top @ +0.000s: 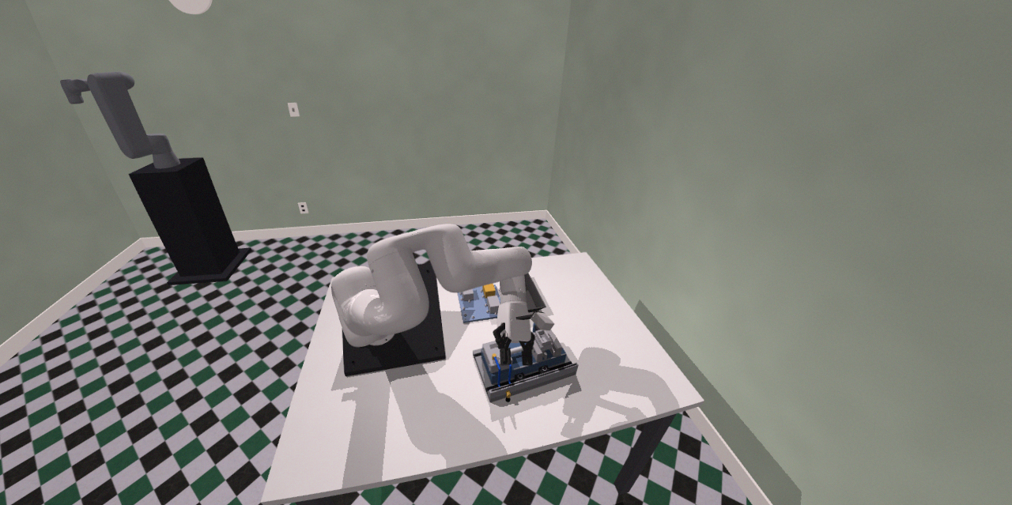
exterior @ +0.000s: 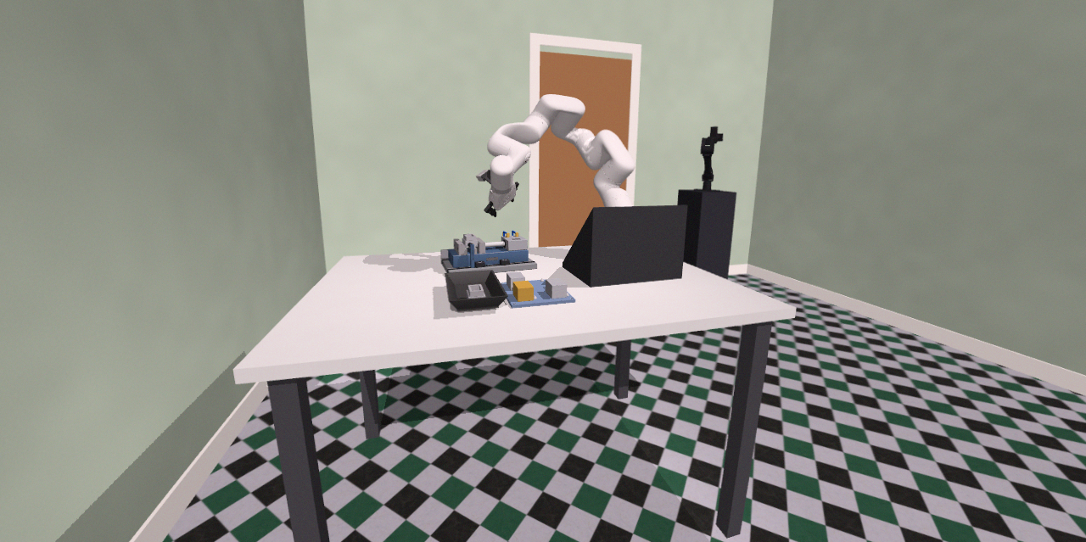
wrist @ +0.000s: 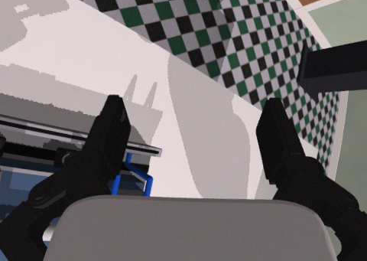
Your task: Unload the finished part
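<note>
Right now the screw rod is 130 mm to the left of my hand, 120 mm below it and 50 mm ahead of it. The rest, counted from my hand: yellow block: 500 mm to the left, 170 mm below, 20 mm ahead; then blue plate: 450 mm to the left, 190 mm below, 30 mm behind; then vise: 160 mm below, 130 mm to the left, 70 mm ahead.
</note>
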